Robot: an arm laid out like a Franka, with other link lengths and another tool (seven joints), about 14 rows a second.
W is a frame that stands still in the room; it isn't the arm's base.
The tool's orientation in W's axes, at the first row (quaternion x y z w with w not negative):
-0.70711 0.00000 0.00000 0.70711
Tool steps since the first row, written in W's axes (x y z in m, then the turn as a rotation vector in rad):
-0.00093 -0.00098 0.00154 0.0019 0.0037 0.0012
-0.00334 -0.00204 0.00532 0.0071 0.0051 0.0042
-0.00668 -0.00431 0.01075 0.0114 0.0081 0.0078
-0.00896 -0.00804 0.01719 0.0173 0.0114 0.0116
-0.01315 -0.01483 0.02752 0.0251 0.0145 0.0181
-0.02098 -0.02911 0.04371 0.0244 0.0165 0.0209
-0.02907 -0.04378 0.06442 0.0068 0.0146 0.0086
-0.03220 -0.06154 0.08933 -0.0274 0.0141 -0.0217
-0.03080 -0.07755 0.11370 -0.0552 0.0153 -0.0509
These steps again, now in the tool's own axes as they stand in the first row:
-0.00093 -0.00154 -0.00098 0.0019 -0.0012 0.0037
-0.00334 -0.00532 -0.00204 0.0071 -0.0042 0.0051
-0.00668 -0.01075 -0.00431 0.0114 -0.0078 0.0081
-0.00896 -0.01719 -0.00804 0.0173 -0.0116 0.0114
-0.01315 -0.02752 -0.01483 0.0251 -0.0181 0.0145
-0.02098 -0.04371 -0.02911 0.0244 -0.0209 0.0165
-0.02907 -0.06442 -0.04378 0.0068 -0.0086 0.0146
-0.03220 -0.08933 -0.06154 -0.0274 0.0217 0.0141
-0.03080 -0.11370 -0.07755 -0.0552 0.0509 0.0153

